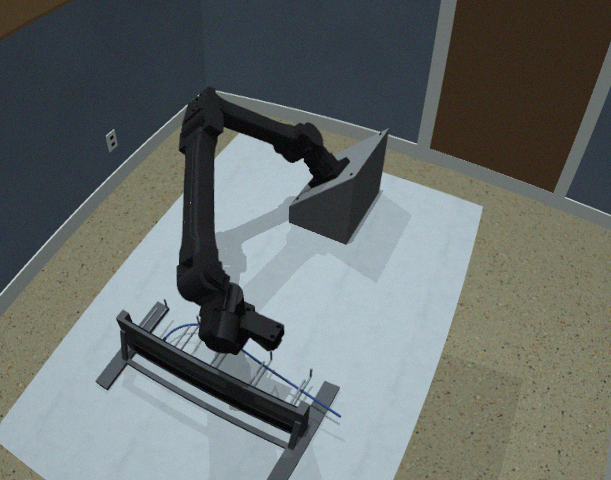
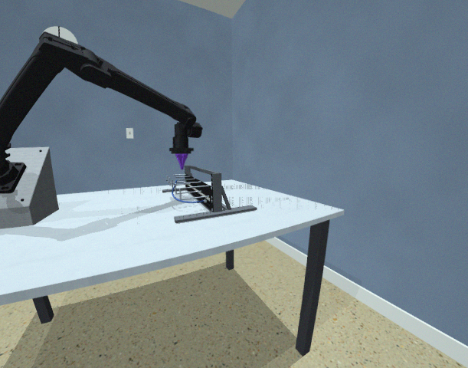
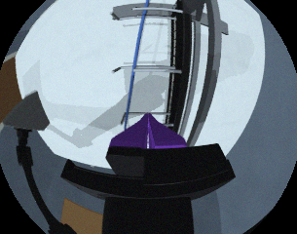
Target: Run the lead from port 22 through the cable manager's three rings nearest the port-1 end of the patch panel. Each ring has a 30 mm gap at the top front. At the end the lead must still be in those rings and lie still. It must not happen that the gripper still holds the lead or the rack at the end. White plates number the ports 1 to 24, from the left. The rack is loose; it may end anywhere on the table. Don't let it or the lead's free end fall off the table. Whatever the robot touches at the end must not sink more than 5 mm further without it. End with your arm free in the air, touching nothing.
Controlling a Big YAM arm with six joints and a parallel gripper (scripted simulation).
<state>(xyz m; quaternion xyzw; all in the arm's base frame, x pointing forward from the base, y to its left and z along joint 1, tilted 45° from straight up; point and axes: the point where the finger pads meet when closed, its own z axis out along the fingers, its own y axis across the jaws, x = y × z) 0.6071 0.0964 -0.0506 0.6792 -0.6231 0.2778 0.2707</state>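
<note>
Now: hand 7 cm short of the dark rack, 4 cm to the left of it and 8 cm above it.
</note>
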